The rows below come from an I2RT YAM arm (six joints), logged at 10 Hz.
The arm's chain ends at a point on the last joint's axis. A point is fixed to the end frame.
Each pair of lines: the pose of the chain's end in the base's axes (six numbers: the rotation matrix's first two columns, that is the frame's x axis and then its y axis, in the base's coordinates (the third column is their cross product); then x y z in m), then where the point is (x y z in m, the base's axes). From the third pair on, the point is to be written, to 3 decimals.
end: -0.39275 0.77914 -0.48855 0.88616 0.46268 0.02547 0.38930 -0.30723 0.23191
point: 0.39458 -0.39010 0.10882
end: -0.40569 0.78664 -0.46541 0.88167 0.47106 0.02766 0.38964 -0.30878 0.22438
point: 0.39446 -0.38858 0.09926
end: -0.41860 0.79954 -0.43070 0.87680 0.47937 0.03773 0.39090 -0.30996 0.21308
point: 0.395 -0.385 0.085
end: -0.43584 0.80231 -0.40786 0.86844 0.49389 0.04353 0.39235 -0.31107 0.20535
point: 0.397 -0.383 0.075
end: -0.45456 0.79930 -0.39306 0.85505 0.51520 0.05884 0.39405 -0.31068 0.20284
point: 0.401 -0.379 0.071
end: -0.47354 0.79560 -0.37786 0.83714 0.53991 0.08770 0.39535 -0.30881 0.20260
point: 0.407 -0.373 0.069
